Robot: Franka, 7 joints.
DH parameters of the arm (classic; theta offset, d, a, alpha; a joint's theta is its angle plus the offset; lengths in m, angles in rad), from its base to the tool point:
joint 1: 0 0.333 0 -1.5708
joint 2: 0 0 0 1.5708
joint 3: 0 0.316 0.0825 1.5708
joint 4: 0 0 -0.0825 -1.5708
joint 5: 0 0.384 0 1.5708
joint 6: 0 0 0.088 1.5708
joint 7: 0 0.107 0 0
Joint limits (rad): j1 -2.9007..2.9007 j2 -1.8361..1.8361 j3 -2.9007..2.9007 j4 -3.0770..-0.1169 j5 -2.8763..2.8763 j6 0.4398..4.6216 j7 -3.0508..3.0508
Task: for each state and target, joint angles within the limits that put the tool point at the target. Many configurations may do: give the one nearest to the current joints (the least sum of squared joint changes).
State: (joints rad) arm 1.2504 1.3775 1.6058 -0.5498 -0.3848 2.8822 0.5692
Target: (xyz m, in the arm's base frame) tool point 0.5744 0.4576 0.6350
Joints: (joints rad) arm 0.7512 1.2328 1.6238 -0.1169 -0.3901 3.4815 0.5692
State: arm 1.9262 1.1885 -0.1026 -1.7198 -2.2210 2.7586 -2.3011
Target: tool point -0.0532 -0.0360 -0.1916
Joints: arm 1.9834 1.6917 0.0437 -2.2071 -2.2491 2.8363 -2.3011
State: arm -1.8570 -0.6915 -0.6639 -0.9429 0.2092 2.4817 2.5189
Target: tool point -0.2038 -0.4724 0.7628
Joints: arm -1.5648 -0.2623 -0.3614 -1.7117 0.2135 2.2127 2.5189
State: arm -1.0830 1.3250 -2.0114 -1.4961 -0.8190 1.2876 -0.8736
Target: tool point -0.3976 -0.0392 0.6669
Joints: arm -1.4242 1.0310 -2.0357 -1.9198 -0.7382 1.2794 -0.8736
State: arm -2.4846 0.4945 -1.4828 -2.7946 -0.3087 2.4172 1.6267
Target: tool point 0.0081 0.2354 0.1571
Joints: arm -2.8090 0.5468 -1.4795 -3.0287 -0.3087 2.4333 1.6267
